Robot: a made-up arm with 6 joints.
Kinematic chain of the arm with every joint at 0, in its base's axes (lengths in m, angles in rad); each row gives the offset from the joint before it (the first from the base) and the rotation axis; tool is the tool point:
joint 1: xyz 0 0 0.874 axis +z
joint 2: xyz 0.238 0 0 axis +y
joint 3: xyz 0 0 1.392 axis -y
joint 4: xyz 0 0 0.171 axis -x
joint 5: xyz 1.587 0 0 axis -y
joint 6: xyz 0.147 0 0 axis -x
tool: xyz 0 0 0
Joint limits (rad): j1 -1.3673..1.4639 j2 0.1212..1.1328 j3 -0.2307..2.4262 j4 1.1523..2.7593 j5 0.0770..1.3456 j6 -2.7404..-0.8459
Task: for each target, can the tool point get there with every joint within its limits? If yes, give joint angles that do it. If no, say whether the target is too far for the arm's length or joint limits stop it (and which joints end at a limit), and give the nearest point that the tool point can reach.
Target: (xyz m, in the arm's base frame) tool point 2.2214 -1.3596 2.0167
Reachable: yes | joints -0.5711 0.4797 0.3426 2.0107 0.4428 -1.7564
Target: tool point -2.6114 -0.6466 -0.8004
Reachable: no: joint limits stop it (at a limit: joint 1, joint 2, joint 3, joint 4) | nearest point 0.4298 -1.8309 -0.1331 | short by 3.331 m
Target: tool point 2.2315 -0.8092 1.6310
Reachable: yes | joints -0.3931 0.3900 -0.0140 1.8276 0.8552 -1.2866
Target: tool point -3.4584 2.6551 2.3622
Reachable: no: too far | nearest point 0.0998 2.2733 2.3622 | short by 3.579 m
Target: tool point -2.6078 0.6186 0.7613
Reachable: no: joint limits stop it (at a limit: joint 1, joint 2, joint 3, joint 5) | nearest point 0.0811 1.9345 -0.0997 | short by 3.115 m
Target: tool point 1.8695 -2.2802 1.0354
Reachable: yes | joints -0.8925 0.9210 0.4167 1.2921 0.1769 -1.5301
